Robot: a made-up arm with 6 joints. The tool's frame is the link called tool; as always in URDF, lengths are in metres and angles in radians. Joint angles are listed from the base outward.
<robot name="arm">
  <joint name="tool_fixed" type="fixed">
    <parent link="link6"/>
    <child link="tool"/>
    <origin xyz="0 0 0" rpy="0 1.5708 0"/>
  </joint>
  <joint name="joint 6" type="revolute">
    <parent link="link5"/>
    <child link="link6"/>
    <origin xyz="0 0 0.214" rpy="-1.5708 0 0"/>
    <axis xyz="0 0 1"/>
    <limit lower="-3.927" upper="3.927"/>
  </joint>
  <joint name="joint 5" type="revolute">
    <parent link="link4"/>
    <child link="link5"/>
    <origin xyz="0 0 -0.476" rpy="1.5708 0 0"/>
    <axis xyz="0 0 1"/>
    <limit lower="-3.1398" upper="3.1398"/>
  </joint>
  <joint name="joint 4" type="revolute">
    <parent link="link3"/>
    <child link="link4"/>
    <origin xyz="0 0 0" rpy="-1.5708 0 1.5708"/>
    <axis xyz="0 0 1"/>
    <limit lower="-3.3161" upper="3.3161"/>
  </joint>
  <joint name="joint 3" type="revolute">
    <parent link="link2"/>
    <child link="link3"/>
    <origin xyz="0 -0.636 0" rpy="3.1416 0 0"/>
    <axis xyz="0 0 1"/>
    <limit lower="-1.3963" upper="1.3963"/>
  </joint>
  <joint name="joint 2" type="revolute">
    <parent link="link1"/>
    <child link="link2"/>
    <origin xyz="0 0 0" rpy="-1.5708 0 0"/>
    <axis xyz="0 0 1"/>
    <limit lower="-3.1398" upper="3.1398"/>
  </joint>
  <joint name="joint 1" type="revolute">
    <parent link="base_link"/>
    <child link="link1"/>
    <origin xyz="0 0 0.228" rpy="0 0 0"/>
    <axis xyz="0 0 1"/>
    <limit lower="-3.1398" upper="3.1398"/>
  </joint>
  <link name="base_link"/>
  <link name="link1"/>
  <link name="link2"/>
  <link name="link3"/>
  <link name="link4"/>
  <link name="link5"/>
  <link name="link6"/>
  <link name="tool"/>
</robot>
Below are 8 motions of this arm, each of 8 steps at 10 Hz.
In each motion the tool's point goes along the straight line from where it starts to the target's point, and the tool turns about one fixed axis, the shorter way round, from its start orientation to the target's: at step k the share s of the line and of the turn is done. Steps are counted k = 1, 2, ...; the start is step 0. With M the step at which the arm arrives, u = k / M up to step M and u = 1 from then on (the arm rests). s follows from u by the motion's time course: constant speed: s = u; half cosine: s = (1 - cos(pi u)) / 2; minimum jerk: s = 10 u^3 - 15 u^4 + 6 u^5.
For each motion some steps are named. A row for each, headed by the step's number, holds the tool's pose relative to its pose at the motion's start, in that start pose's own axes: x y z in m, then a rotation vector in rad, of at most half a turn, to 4 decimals.
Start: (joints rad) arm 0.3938 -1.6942 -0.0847 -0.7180 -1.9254 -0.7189
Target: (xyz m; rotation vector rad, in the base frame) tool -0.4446 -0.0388 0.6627 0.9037 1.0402 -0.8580
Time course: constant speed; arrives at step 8
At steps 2, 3, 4, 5, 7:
2: 0.0581 0.0507 -0.0056 0.2937 -0.0490 -0.3385
3: 0.0871 0.0760 -0.0084 0.4406 -0.0735 -0.5078
4: 0.1162 0.1013 -0.0112 0.5874 -0.0980 -0.6771
5: 0.1452 0.1266 -0.0140 0.7343 -0.1226 -0.8463
7: 0.2033 0.1773 -0.0196 1.0280 -0.1716 -1.1849

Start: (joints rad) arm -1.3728 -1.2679 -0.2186 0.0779 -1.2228 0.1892
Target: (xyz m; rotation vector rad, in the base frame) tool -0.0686 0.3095 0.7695 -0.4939 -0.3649 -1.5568
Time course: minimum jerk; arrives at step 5
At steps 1, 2, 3, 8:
1: 0.0036 0.0127 -0.0006 0.0067 -0.0399 -0.0140
2: 0.0200 0.0696 -0.0031 0.0365 -0.2186 -0.0766
3: 0.0430 0.1497 -0.0068 0.0786 -0.4701 -0.1647
8: 0.0629 0.2194 -0.0099 0.1151 -0.6887 -0.2413

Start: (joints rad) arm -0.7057 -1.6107 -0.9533 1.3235 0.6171 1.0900
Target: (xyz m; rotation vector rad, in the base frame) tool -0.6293 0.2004 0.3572 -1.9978 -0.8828 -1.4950
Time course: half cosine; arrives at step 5
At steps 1, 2, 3, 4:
1: -0.0403 -0.0002 0.0053 0.0395 0.0515 -0.0468
2: -0.1459 -0.0007 0.0193 0.1430 0.1862 -0.1691
3: -0.2765 -0.0014 0.0365 0.2709 0.3528 -0.3204
4: -0.3821 -0.0019 0.0505 0.3744 0.4875 -0.4428

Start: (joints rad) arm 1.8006 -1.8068 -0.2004 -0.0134 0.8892 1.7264
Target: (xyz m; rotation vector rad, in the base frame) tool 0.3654 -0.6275 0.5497 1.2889 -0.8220 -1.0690
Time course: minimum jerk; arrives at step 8
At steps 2, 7, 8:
2: 0.0048 -0.0043 -0.0005 0.0047 0.0201 -0.0740
7: 0.0453 -0.0406 -0.0044 0.0444 0.1907 -0.7030
8: 0.0461 -0.0413 -0.0045 0.0451 0.1938 -0.7144

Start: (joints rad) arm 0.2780 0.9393 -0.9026 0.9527 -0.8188 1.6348
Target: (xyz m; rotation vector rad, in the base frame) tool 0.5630 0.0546 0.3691 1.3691 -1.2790 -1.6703
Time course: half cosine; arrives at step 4
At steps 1, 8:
1: -0.0237 0.0295 0.0122 0.0347 0.0224 0.0352
8: -0.1622 0.2018 0.0830 0.2366 0.1528 0.2402

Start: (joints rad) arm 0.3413 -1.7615 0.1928 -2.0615 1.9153 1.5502
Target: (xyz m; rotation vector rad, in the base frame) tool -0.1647 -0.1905 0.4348 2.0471 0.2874 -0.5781
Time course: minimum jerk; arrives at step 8
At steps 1, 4, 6, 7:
1: 0.0070 -0.0031 -0.0026 -0.0008 0.0060 -0.0095
4: 0.2169 -0.0961 -0.0816 -0.0251 0.1856 -0.2947
6: 0.3890 -0.1722 -0.1463 -0.0450 0.3327 -0.5283
7: 0.4269 -0.1890 -0.1605 -0.0494 0.3652 -0.5798

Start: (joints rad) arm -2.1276 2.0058 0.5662 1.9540 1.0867 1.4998
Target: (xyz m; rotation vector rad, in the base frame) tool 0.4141 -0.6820 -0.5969 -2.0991 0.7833 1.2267
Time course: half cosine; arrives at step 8
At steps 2, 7, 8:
2: 0.1028 -0.0438 0.0346 -0.1303 -0.0316 0.0837
7: 0.6752 -0.2877 0.2274 -0.8561 -0.2077 0.5499
8: 0.7019 -0.2991 0.2364 -0.8900 -0.2159 0.5716

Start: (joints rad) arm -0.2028 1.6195 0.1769 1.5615 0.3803 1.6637
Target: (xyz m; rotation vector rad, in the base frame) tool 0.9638 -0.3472 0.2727 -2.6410 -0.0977 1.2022
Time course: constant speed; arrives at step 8
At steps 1, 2, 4, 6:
1: -0.0649 -0.0048 -0.0221 -0.0091 0.0663 0.0124
2: -0.1299 -0.0095 -0.0442 -0.0181 0.1325 0.0248
4: -0.2598 -0.0191 -0.0885 -0.0363 0.2651 0.0495
6: -0.3897 -0.0286 -0.1327 -0.0544 0.3976 0.0743

